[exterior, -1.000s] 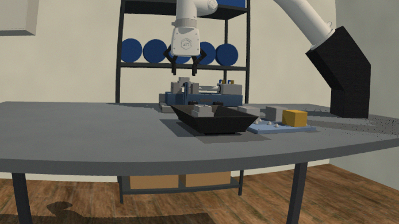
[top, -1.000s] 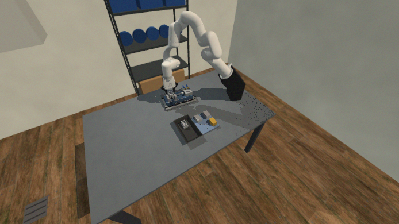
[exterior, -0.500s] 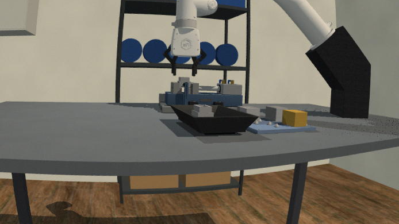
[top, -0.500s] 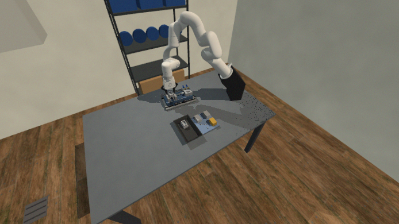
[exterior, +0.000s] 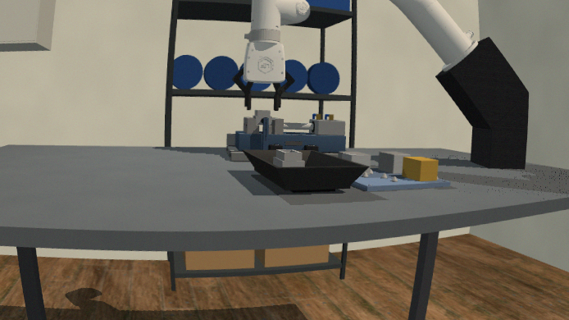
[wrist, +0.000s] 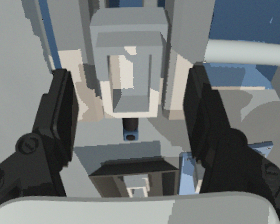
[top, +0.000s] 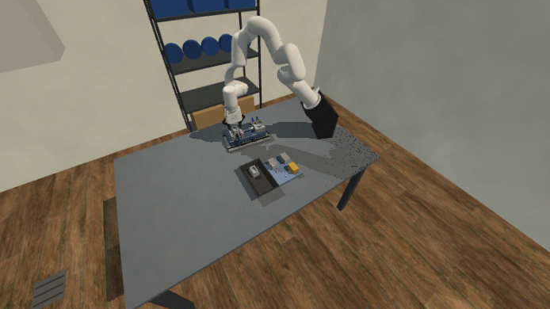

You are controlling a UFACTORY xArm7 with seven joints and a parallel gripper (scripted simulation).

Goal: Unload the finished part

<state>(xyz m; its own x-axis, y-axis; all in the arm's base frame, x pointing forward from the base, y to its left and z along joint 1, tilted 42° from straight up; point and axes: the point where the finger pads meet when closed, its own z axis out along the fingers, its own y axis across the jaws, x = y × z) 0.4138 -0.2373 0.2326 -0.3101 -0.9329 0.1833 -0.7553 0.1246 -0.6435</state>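
My gripper is now 6 cm past the blue vise, 3 cm to the right of it and 9 cm above it. Round my hand: yellow block: 6 cm behind, 45 cm to the left, 10 cm below; then blue fixture plate: 3 cm behind, 39 cm to the left, 13 cm below.
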